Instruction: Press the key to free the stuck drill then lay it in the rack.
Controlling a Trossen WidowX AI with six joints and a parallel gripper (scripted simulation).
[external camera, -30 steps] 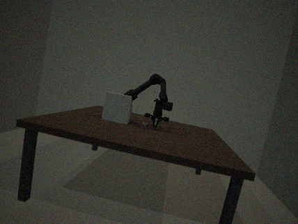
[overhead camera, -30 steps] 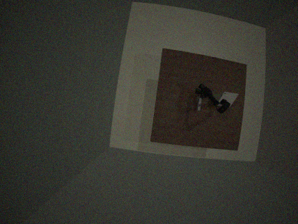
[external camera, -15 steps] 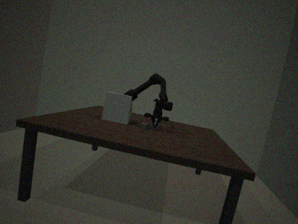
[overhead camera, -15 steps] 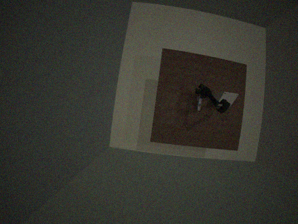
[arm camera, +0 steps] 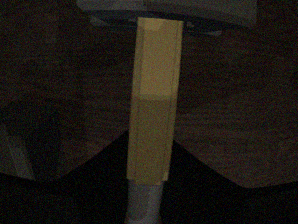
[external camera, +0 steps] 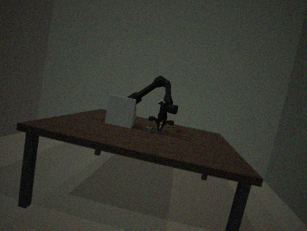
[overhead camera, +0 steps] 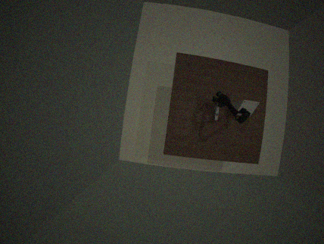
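My gripper tip is 4 cm to the right of the yellow drill and 3 cm below it. Also, from my gripper tip: pale grey rack: 7 cm behind, 4 cm to the right.
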